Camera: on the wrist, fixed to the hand. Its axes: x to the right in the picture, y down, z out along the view.
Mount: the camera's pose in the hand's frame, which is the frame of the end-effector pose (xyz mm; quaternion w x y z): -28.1 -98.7 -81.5 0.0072 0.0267 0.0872 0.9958
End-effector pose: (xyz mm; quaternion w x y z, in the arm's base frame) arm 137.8 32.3 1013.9 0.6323 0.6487 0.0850 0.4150
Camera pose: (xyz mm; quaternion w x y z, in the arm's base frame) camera 108.1 93.9 902.1 0.4334 -0.0700 0.5791 -0.6869
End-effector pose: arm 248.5 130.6 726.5 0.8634 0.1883 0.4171 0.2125
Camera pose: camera 188.2 45.1 647.5 0.2468 -0.4212 0.1035 -0.8666
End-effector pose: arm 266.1 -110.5 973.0 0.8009 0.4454 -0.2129 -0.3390
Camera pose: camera 264.5 -80.4 845.5 0.3500 -0.1578 -0.3843 0.8396
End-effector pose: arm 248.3 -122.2 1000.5 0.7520 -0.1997 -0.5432 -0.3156
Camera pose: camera 230.4 -238.5 942.9 0.3724 -0.4947 0.2521 0.7436
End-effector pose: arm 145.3 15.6 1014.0 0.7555 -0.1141 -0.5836 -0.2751
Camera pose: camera 153.2 -97.9 948.9 0.3333 -0.5378 0.1679 0.7560
